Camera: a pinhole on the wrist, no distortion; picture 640 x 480 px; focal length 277.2 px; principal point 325.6 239.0 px. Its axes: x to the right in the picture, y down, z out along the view. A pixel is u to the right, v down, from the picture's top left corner.
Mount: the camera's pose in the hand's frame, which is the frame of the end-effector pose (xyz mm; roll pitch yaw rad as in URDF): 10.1 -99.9 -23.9 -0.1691 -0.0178 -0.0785
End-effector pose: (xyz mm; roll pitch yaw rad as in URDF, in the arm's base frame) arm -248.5 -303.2 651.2 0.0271 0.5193 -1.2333
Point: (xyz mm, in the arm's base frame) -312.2 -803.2 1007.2
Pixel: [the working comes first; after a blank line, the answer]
In the camera's frame: 222.6 -187.5 534.7

441 142
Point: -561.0 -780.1 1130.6
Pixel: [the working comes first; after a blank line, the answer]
In the camera's frame: 90.2 -431.7 557.9

370 25
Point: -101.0 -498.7 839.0
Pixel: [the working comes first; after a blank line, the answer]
In the camera's frame: 90.0 136.1 326.6

402 354
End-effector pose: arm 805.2 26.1 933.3 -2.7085 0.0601 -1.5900
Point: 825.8 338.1 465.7
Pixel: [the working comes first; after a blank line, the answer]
In the camera's frame: -307.2 182.5 514.3

160 337
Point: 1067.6 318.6 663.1
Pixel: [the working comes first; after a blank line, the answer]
In the camera's frame: -281.9 -101.6 386.2

123 166
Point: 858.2 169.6 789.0
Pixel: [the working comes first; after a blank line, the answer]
In the camera's frame: -151.2 73.7 201.6

118 340
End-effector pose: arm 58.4 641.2 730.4 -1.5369 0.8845 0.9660
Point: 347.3 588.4 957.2
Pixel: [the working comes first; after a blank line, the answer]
In the camera's frame: -101.4 -112.8 -256.5

behind the camera
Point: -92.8 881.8 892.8
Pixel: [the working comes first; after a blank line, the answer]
In the camera's frame: -53.1 -133.5 273.8

272 104
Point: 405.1 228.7 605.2
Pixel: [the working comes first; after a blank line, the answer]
In the camera's frame: -33.6 351.0 -448.8

behind the camera
